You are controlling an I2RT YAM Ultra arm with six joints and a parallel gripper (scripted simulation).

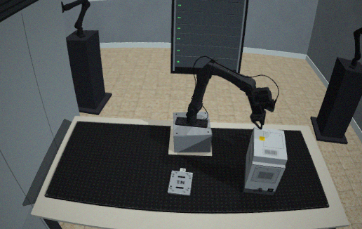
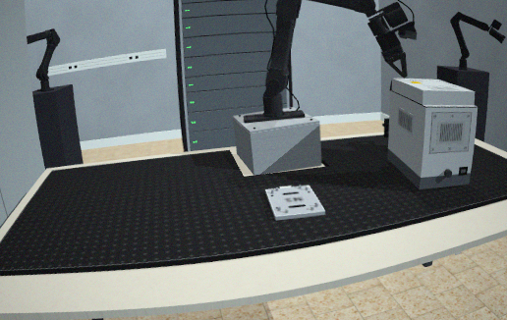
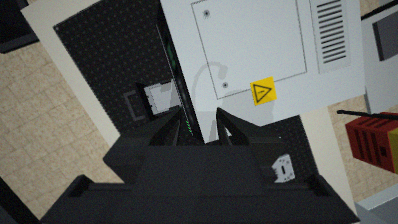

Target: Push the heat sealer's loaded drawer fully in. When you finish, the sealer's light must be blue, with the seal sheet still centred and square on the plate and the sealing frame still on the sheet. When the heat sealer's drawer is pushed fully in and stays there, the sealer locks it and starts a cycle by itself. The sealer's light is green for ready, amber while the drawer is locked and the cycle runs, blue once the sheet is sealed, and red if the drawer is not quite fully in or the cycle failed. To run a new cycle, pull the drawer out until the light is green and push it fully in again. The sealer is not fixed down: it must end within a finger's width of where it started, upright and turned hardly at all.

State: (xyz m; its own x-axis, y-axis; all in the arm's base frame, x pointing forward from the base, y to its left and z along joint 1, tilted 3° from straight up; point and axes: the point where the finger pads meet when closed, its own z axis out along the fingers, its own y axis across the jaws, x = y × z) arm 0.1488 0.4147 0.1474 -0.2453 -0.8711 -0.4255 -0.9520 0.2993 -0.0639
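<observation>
Now: hand 80 mm past the dark drawer, 50 mm to the right of it and 230 mm above it.
</observation>
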